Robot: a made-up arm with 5 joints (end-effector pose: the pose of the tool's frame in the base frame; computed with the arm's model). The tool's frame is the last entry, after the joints. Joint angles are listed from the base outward.
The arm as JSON. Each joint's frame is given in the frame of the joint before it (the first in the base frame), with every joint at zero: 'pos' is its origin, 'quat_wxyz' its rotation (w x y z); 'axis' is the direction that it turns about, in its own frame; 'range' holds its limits. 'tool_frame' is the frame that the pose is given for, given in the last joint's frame.
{
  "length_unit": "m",
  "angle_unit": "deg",
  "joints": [
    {
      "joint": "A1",
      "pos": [
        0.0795,
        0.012,
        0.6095
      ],
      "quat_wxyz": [
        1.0,
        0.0,
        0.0,
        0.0
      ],
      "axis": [
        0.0,
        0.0,
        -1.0
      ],
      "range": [
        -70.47,
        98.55
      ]
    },
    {
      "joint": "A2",
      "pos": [
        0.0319,
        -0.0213,
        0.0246
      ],
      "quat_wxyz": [
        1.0,
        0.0,
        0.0,
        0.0
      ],
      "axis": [
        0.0,
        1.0,
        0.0
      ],
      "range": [
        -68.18,
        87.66
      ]
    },
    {
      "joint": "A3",
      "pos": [
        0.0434,
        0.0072,
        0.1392
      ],
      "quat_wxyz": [
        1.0,
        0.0,
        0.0,
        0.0
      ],
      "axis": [
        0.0,
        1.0,
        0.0
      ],
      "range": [
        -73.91,
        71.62
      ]
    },
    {
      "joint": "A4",
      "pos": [
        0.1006,
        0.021,
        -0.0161
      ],
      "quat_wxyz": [
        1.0,
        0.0,
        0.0,
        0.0
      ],
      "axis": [
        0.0,
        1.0,
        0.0
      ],
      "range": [
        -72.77,
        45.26
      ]
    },
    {
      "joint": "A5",
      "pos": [
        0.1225,
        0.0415,
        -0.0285
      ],
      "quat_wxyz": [
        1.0,
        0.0,
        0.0,
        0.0
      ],
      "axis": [
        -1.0,
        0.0,
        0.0
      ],
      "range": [
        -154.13,
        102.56
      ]
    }
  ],
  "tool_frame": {
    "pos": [
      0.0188,
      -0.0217,
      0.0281
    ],
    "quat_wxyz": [
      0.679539,
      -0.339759,
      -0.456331,
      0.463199
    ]
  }
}
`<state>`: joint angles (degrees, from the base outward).
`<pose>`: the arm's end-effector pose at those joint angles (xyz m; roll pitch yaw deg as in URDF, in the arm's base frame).
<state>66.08 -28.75 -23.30 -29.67 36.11</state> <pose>0.1597 -0.0519 0.9873 -153.22 -6.23 4.77</pose>
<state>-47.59 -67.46 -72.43 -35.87 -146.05</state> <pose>-0.1487 -0.1626 0.8789 -78.00 15.02 -52.79</pose>
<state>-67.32 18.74 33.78 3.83 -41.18</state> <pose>0.1543 0.2262 0.5327 1.29 -19.98 99.90</pose>
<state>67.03 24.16 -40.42 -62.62 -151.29</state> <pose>0.2537 -0.2608 0.8824 -172.26 -10.77 -165.83</pose>
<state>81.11 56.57 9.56 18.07 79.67</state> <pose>0.1833 -0.1845 0.4353 16.03 13.98 69.99</pose>
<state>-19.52 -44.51 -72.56 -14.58 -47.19</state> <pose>-0.0579 -0.0229 0.9831 -179.67 28.73 171.31</pose>
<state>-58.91 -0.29 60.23 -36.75 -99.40</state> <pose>0.1721 0.2125 0.5726 58.27 -48.20 15.89</pose>
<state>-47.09 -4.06 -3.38 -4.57 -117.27</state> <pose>0.2716 0.2676 0.7432 117.00 -45.41 -42.39</pose>
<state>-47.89 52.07 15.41 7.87 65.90</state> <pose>0.1857 0.2267 0.4503 8.50 19.56 -176.78</pose>
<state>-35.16 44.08 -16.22 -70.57 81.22</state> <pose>0.3213 0.2714 0.7365 -137.90 32.91 67.19</pose>
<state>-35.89 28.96 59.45 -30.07 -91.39</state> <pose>0.1927 0.1196 0.4869 29.62 -20.96 15.32</pose>
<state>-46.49 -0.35 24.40 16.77 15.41</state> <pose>0.2397 0.2315 0.6288 -30.40 3.84 128.07</pose>
